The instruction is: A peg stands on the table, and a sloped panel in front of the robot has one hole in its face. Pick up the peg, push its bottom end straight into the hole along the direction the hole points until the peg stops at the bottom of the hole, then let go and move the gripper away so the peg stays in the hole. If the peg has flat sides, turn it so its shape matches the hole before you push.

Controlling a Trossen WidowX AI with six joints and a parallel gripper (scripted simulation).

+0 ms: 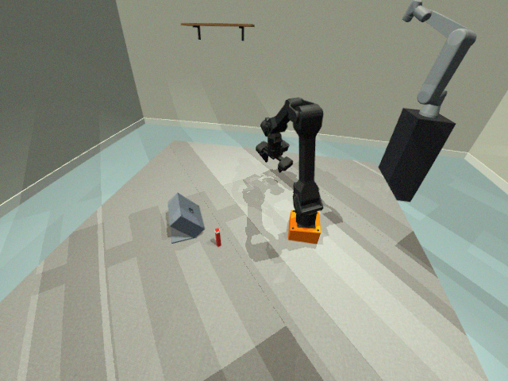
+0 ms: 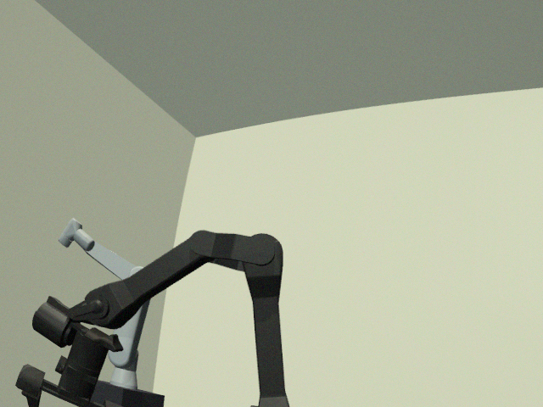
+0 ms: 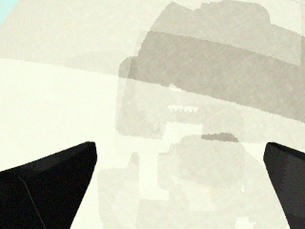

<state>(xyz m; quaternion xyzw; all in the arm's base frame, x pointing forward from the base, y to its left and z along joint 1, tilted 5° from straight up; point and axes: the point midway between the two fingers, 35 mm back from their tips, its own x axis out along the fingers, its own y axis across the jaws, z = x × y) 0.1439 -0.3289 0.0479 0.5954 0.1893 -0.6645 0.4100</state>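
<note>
The red square peg is 15 cm ahead of my gripper tip, 45 cm to the left of it and 1 cm below it. Round my gripper tip: sloped panel (29 cm ahead, 39 cm to the left, 1 cm below).
</note>
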